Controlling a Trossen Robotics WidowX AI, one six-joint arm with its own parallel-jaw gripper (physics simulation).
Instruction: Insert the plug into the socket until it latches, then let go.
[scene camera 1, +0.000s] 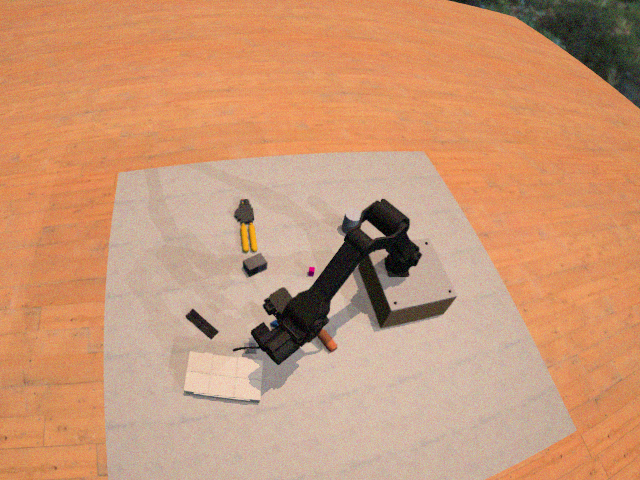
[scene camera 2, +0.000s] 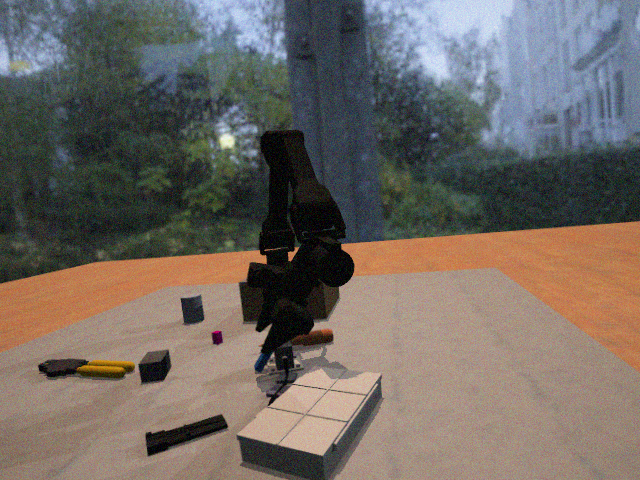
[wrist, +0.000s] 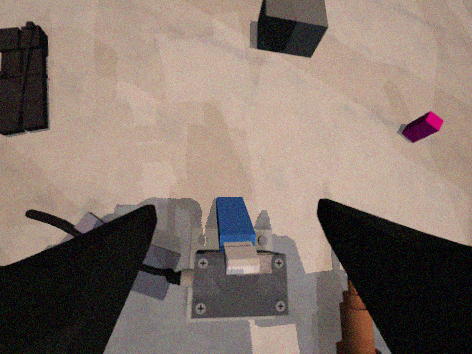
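Seen in the pictures: gripper, fingertip midpoint: (scene camera 1: 276, 317) (scene camera 2: 260, 341) (wrist: 237, 209); arm's base, origin of the base link: (scene camera 1: 396, 267).
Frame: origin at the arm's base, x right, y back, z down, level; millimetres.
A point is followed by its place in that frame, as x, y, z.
The blue plug (scene camera 1: 275, 323) @[-136, -341, 73] (scene camera 2: 262, 361) @[-135, -346, 84] (wrist: 234, 220) @[-133, -335, 71] slants downward away from the socket in scene camera 2. Its metal end (wrist: 242, 259) @[-150, -323, 48] overlaps the near top edge of the socket in the wrist view. How far that end sits inside the opening cannot be told. The socket (scene camera 2: 283, 357) @[-174, -341, 76] (wrist: 240, 292) @[-164, -313, 60] is a dark grey housing with screws in its top plate and a black cable at its side. My gripper (scene camera 2: 266, 350) @[-131, -338, 51] (wrist: 237, 209) @[-131, -338, 51] is open, with its fingers wide apart on either side of the plug, touching neither side. In scene camera 1 the arm hides the socket.
A white tiled box (scene camera 1: 222, 374) @[-288, -479, 71] (scene camera 2: 310, 413) @[-294, -505, 71] stands near the socket. An orange handle (scene camera 1: 327, 339) @[-183, -205, 77] (scene camera 2: 315, 337) @[-183, -217, 86] (wrist: 356, 325) @[-143, -232, 83] lies beside it. A black bar (scene camera 1: 201, 323) @[-133, -543, 95] (scene camera 2: 186, 434) @[-142, -553, 93], a grey block (scene camera 1: 254, 264) @[53, -397, 69] (scene camera 2: 155, 365) @[41, -417, 75], a magenta block (scene camera 1: 311, 271) @[41, -231, 81] (wrist: 424, 126) @[41, -233, 84] and yellow-handled pliers (scene camera 1: 248, 236) @[176, -415, 91] lie farther off.
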